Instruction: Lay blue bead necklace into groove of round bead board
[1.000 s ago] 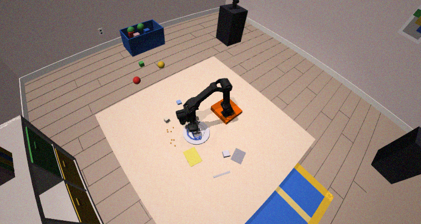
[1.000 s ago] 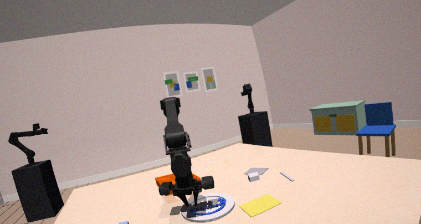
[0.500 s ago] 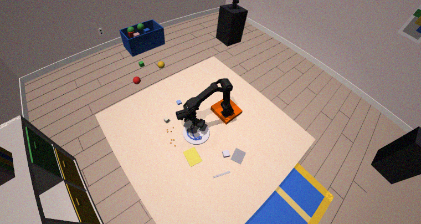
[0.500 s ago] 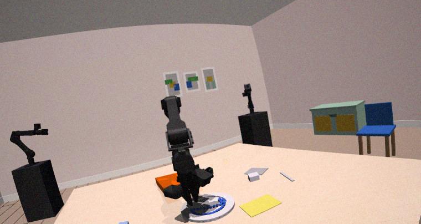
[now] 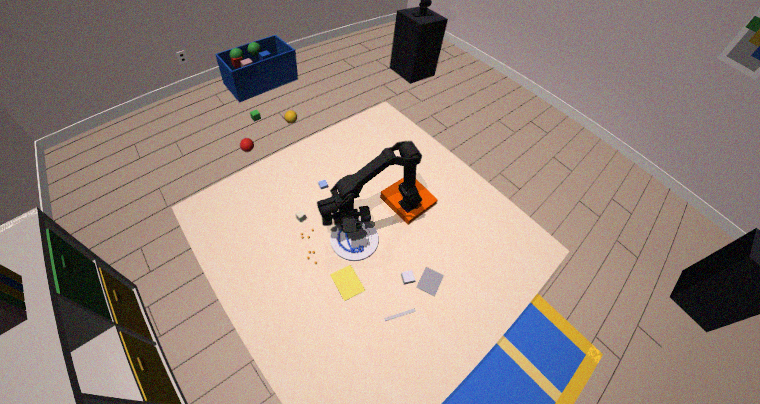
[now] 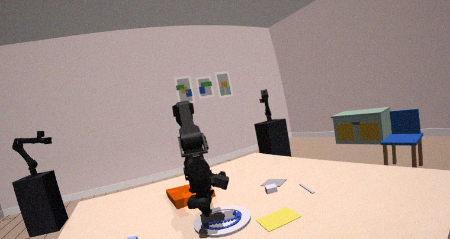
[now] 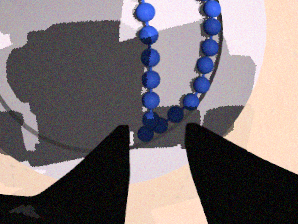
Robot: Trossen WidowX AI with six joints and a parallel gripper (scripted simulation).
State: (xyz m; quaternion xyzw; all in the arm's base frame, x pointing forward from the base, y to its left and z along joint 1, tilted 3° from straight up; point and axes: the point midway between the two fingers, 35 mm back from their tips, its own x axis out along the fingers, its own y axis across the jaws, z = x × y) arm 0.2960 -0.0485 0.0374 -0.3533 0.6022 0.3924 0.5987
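Right now my gripper tip is 40 mm to the right of the round bead board, 40 mm above it and 10 mm past it. Round my gripper tip: yellow sheet (190 mm to the left, 120 mm ahead, 50 mm below); pale cube (170 mm to the right, 120 mm ahead, 30 mm below); blue cube (270 mm to the right, 50 mm behind, 40 mm below).
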